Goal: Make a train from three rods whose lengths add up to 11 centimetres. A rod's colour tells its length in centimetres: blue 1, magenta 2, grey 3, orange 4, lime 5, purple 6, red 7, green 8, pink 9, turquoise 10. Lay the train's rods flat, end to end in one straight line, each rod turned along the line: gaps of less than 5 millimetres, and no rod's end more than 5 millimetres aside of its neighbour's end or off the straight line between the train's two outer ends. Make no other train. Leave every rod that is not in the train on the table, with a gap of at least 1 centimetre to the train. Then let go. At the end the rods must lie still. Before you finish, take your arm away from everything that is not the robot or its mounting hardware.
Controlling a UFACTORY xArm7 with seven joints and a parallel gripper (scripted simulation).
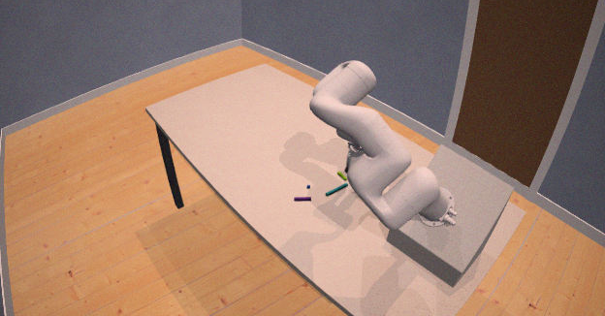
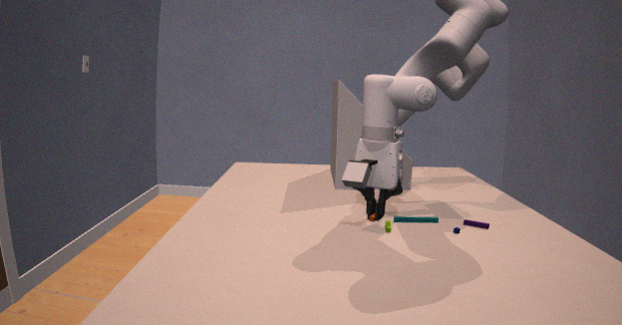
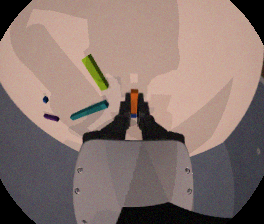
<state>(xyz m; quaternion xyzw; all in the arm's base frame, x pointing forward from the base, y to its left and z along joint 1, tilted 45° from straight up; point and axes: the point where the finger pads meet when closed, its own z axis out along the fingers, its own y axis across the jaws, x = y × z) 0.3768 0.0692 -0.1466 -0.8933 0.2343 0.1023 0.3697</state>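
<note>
Right now the orange rod is 20 mm below my hand. The rest, counted from my hand: turquoise rod: 20 mm ahead, 90 mm to the left, 20 mm below; purple rod: 70 mm ahead, 220 mm to the left, 20 mm below; lime rod: 70 mm ahead, 20 mm to the left, 20 mm below.
</note>
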